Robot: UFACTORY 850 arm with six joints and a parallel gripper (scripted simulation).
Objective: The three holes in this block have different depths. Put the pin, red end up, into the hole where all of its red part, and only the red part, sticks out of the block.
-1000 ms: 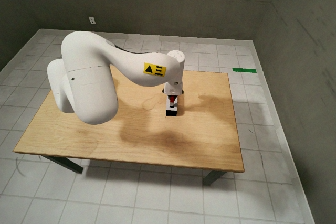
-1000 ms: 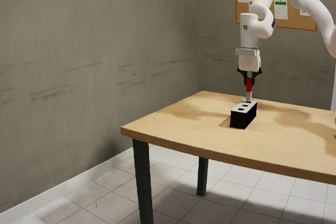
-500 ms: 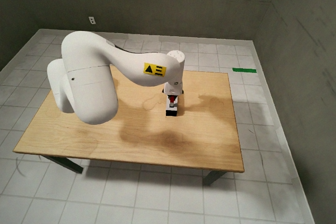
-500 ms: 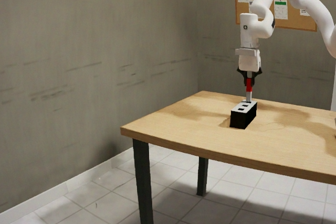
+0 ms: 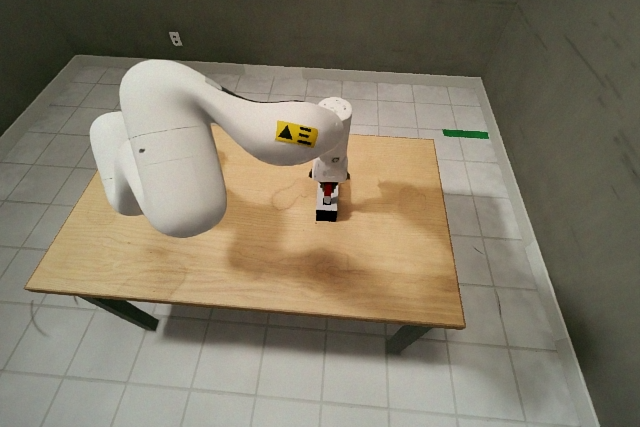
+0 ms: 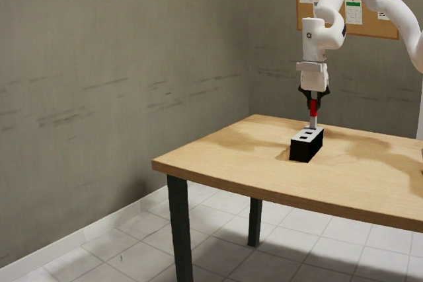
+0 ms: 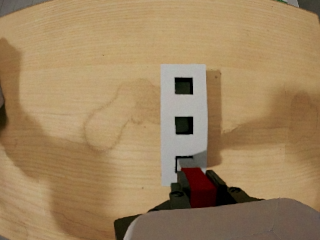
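My gripper is now 10 mm above the pin. The rest, counted from my hand: black block 60 mm to the left, 130 mm below.
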